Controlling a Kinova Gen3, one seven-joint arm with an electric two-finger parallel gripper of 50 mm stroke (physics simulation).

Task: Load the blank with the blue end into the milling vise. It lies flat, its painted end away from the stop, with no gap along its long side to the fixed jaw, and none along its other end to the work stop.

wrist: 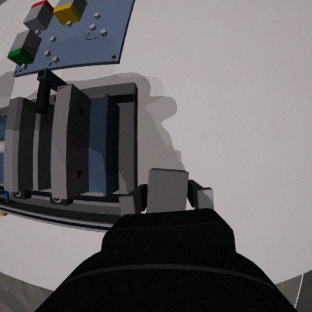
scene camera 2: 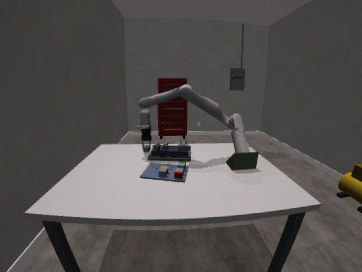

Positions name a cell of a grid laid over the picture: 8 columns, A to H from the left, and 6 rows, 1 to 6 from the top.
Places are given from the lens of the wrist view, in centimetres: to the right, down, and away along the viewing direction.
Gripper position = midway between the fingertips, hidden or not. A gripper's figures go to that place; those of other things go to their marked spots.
my gripper (wrist: E4): 1, 4, 17
dark post (wrist: B2): -11, -8, 12
